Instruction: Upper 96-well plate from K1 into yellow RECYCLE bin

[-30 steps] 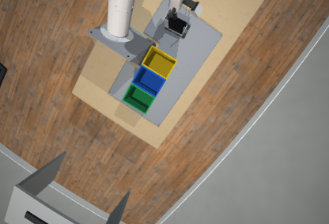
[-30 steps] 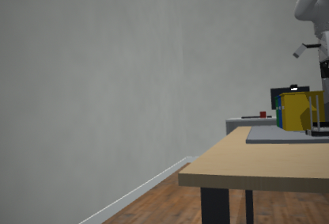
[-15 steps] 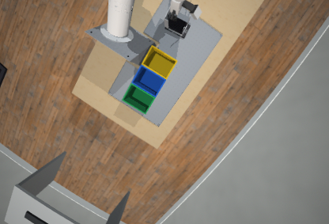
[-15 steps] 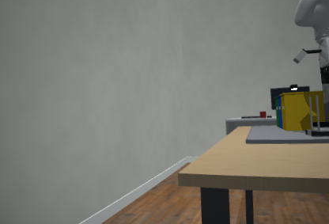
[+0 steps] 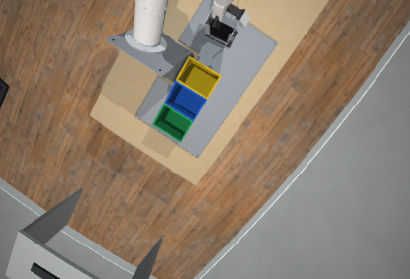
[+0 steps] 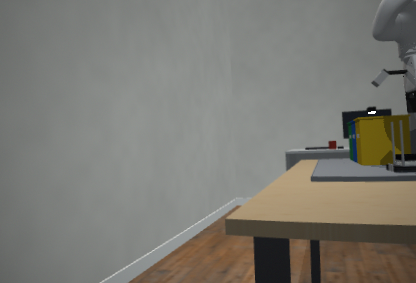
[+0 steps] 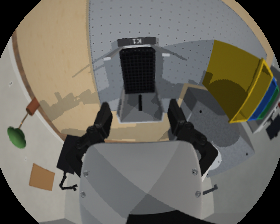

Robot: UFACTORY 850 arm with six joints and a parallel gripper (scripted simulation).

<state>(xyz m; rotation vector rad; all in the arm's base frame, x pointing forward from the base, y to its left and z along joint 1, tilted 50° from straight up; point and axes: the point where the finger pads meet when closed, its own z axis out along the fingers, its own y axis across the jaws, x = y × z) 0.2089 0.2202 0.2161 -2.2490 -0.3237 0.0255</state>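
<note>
My gripper is now 140 mm above the black 96-well plate. From my hand the other things lie so: yellow bin (90 mm ahead, 280 mm to the right, 90 mm below); then green bin (130 mm ahead, 540 mm to the right, 90 mm below); then blue bin (110 mm ahead, 410 mm to the right, 90 mm below).
</note>
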